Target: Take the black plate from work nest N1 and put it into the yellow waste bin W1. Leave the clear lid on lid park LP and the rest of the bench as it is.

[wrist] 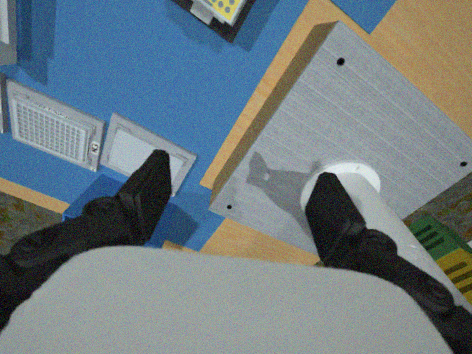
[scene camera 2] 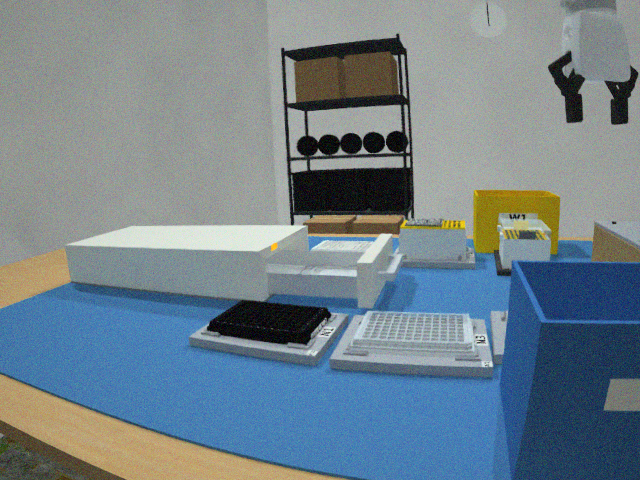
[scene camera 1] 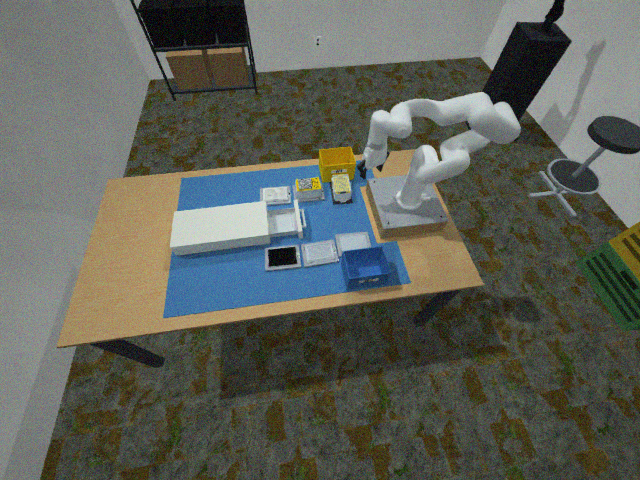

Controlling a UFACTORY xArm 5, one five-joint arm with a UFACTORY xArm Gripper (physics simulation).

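The black plate lies flat in grey nest N1, in front of the white housing. Yellow bin W1 stands at the back edge of the mat; its inside bottom is hidden. My gripper is open and empty, raised high and right of the bin in the scene views, far from the plate. A pale flat insert lies in a grey holder; I cannot tell whether this is lid park LP. The black plate does not show in the wrist view.
A clear plate sits in N3, beside N1. A blue bin stands at the front right. The white housing has its drawer out. Yellow-topped boxes stand near W1.
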